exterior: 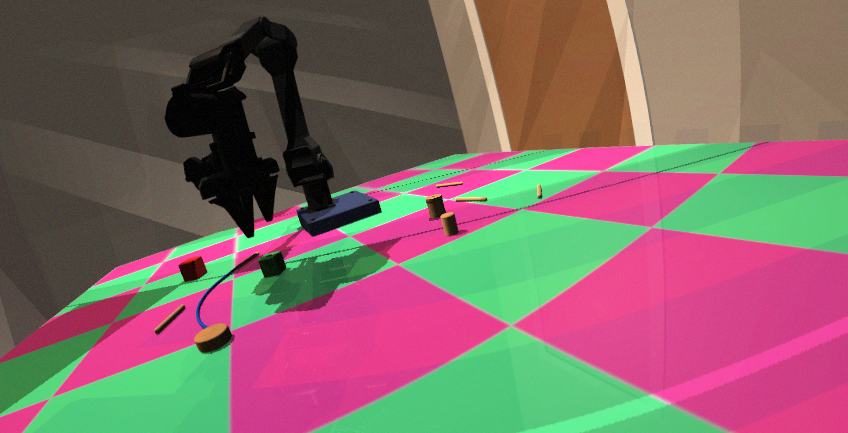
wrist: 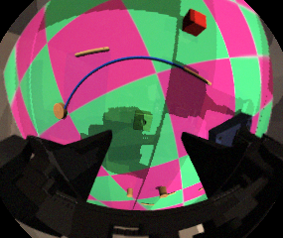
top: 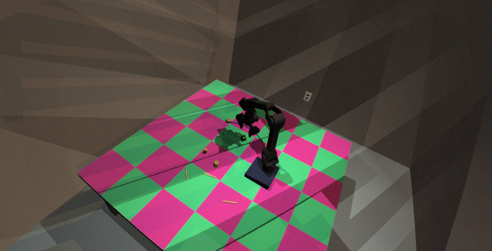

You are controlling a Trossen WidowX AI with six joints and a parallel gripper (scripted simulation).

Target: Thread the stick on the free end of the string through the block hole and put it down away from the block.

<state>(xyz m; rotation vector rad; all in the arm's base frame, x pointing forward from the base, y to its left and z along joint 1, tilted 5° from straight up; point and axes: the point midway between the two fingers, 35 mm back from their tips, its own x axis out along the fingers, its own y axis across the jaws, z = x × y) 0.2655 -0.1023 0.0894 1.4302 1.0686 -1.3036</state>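
The green block lies 60 mm below my gripper tip. The rest, counted from my gripper tip: red cube 130 mm behind, 180 mm to the right, 50 mm below; then round wooden button 200 mm ahead, 60 mm to the right, 70 mm below.
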